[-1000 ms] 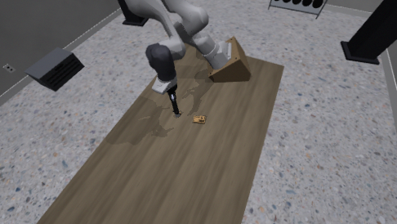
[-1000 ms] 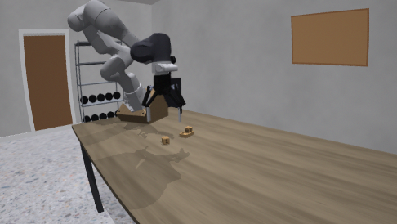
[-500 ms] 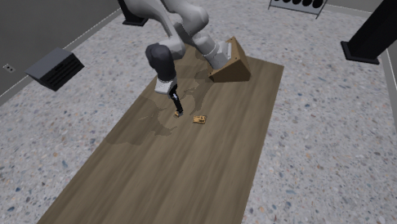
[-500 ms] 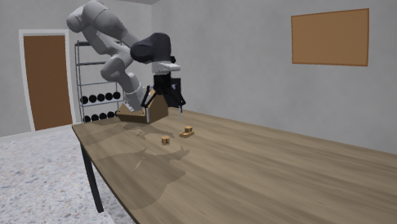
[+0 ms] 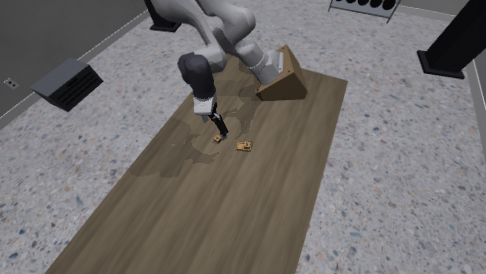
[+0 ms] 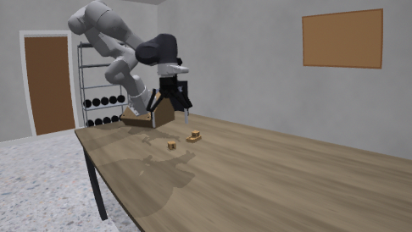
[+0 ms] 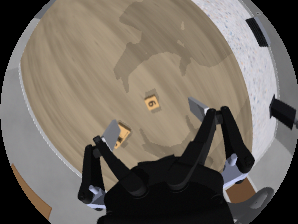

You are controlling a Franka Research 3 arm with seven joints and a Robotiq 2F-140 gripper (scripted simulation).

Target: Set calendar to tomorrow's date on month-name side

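My gripper is now 10 cm above the cube. From my hand the other things lie so: tray: 15 cm to the left, 11 cm below.
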